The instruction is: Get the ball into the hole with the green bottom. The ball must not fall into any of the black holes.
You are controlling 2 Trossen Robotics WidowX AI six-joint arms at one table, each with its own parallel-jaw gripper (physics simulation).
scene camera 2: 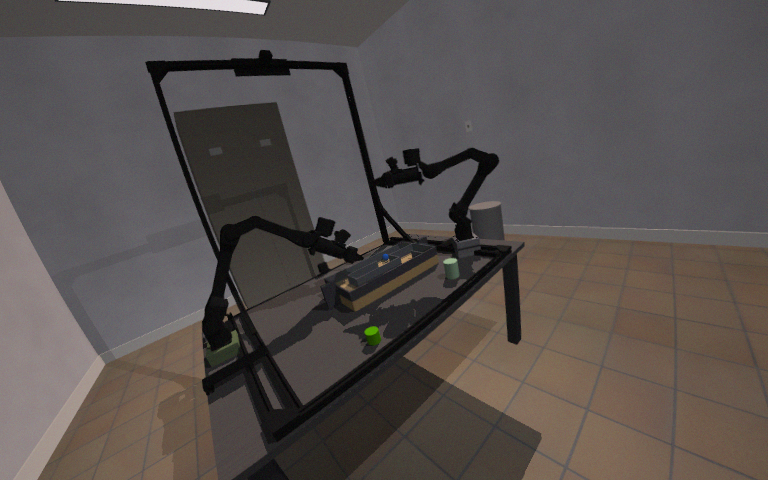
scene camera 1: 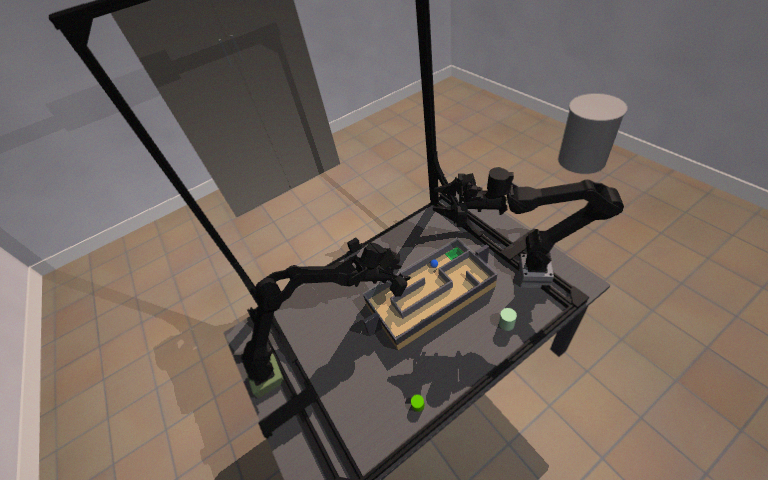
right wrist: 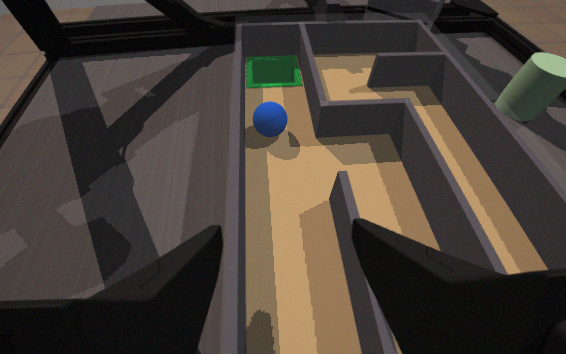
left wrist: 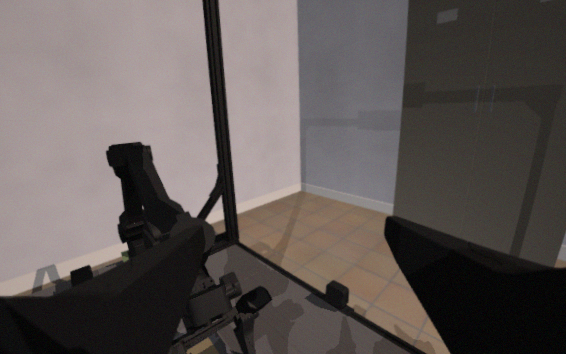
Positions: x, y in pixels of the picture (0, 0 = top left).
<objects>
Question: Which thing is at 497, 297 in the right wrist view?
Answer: My right gripper.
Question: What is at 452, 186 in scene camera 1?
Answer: My left gripper.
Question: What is my right gripper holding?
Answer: Nothing.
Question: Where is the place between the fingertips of my right gripper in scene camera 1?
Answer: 405, 272
</objects>
